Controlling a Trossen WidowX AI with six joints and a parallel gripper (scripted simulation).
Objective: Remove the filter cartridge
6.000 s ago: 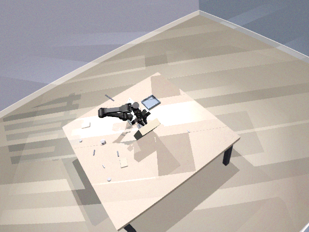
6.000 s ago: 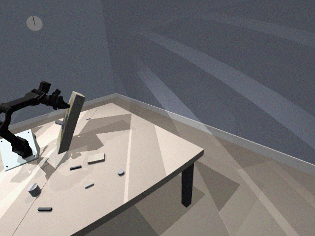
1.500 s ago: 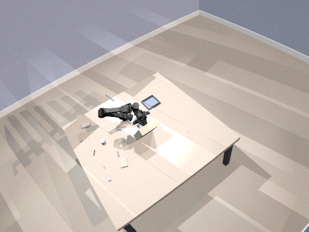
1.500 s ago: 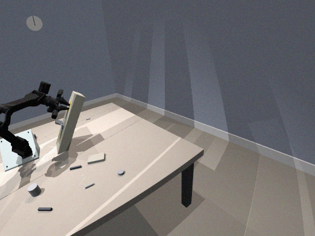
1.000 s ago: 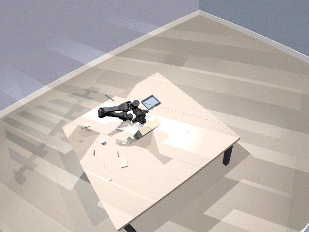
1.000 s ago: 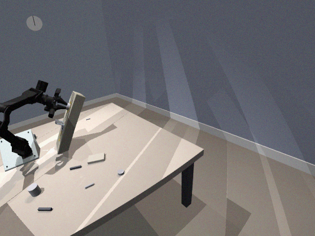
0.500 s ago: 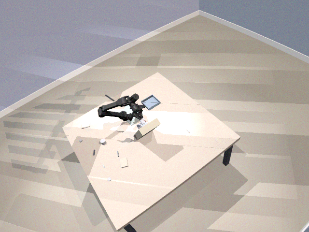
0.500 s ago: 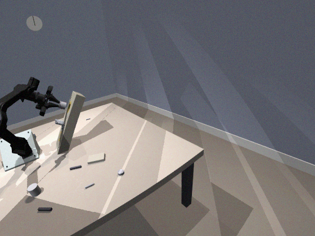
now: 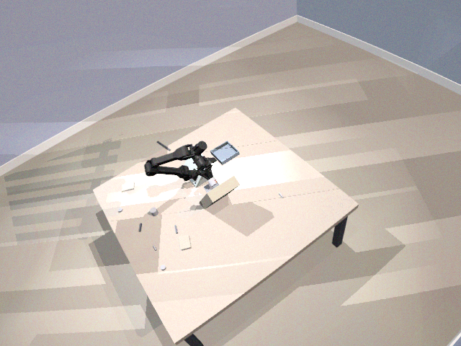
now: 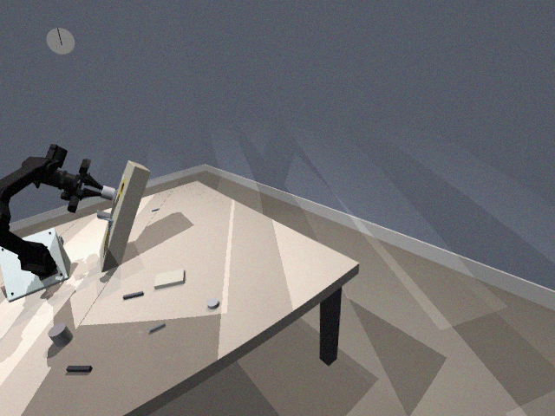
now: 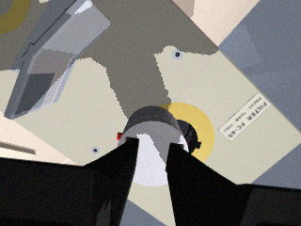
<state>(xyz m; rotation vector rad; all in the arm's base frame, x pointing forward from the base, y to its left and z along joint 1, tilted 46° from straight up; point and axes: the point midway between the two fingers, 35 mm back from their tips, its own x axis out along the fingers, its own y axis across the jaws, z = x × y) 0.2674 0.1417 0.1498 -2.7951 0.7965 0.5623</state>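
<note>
Now: the round grey filter cartridge 1 cm ahead of my gripper tip. Also, from my gripper tip: tan service panel 9 cm below, 3 cm ahead; blue-grey tray 33 cm behind, 30 cm to the left, 24 cm below.
</note>
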